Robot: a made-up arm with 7 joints.
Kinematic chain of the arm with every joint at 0, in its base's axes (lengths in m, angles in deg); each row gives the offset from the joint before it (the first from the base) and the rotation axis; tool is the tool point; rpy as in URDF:
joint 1: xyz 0 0 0.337 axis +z
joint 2: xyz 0 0 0 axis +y
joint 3: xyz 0 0 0.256 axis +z
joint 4: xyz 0.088 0 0 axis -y
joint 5: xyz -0.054 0 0.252 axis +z
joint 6: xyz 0 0 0 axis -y
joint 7: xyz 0.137 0 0 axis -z
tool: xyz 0 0 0 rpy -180 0 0
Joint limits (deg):
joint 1: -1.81..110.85
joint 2: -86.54..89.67
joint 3: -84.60..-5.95
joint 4: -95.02..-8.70
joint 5: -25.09..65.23
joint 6: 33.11..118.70
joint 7: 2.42..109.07
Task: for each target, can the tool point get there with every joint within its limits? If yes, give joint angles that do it. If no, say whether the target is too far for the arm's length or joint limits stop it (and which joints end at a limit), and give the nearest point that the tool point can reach.
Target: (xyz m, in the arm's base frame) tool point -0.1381 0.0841 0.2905
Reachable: no: joint limits stop it (at a limit: joint 1, joint 3, joint 4, joint 6) | nearest point -0.1532 0.3921 0.1838 | short by 0.326 m
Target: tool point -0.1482 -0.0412 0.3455
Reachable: no: joint limits stop it (at a limit: joint 1, joint 2, joint 3, joint 4, joint 6) | nearest point -0.1773 -0.4014 0.3822 | short by 0.363 m
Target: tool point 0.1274 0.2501 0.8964
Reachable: yes | joints 89.81 -10.66 -20.88 -48.50 6.45 65.35 81.19
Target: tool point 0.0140 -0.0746 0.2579
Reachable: no: joint limits stop it (at a limit: joint 1, joint 2, joint 4, joint 6) | nearest point 0.1597 -0.2842 0.0399 | short by 0.336 m
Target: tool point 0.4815 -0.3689 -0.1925
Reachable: no: too far | nearest point 0.4043 -0.2626 -0.0366 | short by 0.204 m
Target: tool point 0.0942 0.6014 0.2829
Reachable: yes | joints 89.72 49.68 -13.97 -70.78 53.63 81.96 32.44
